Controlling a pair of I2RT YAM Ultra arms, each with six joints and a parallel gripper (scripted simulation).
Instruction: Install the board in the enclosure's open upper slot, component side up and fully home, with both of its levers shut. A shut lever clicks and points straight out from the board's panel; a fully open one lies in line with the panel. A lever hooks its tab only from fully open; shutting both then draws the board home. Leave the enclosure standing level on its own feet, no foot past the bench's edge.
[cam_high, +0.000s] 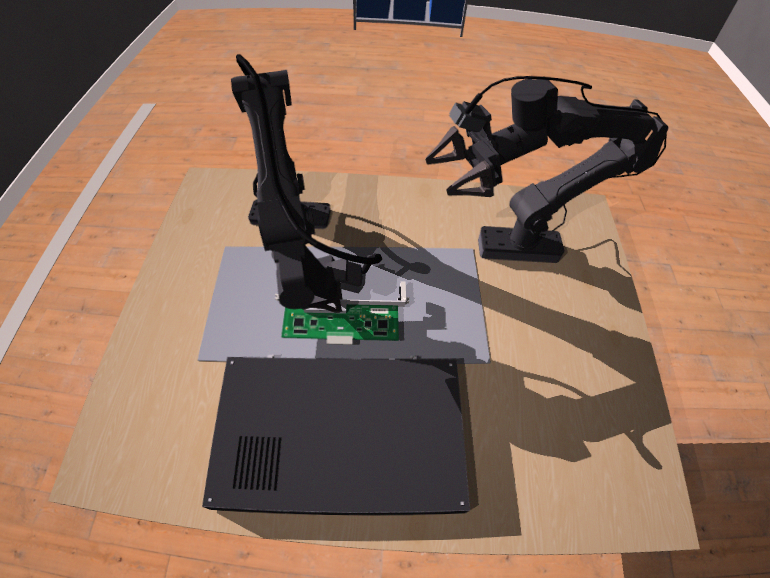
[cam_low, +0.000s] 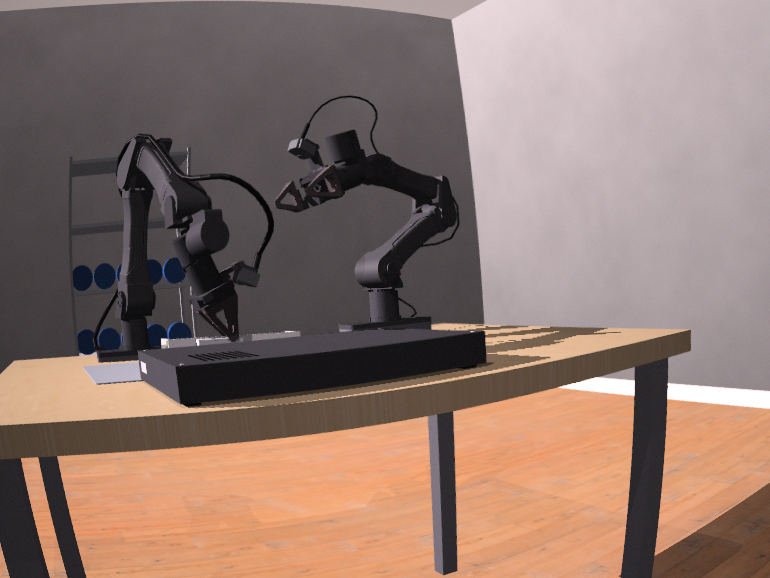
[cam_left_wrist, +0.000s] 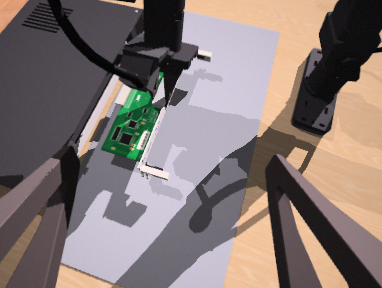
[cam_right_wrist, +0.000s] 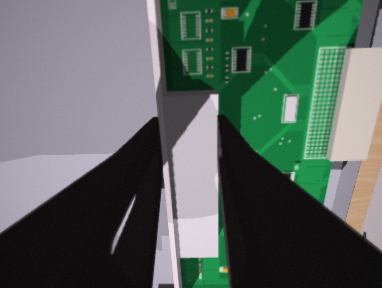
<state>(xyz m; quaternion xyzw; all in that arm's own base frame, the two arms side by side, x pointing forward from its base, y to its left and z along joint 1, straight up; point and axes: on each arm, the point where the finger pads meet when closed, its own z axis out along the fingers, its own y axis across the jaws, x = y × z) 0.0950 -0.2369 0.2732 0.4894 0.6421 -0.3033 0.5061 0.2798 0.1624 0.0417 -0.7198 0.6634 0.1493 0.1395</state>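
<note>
Now: right hand 4 cm past the grey mat and 6 cm above it. From my right hand the other things lie so: black enclosure (23 cm ahead, 5 cm to the left, 2 cm below); green board (1 cm behind, 1 cm below).
</note>
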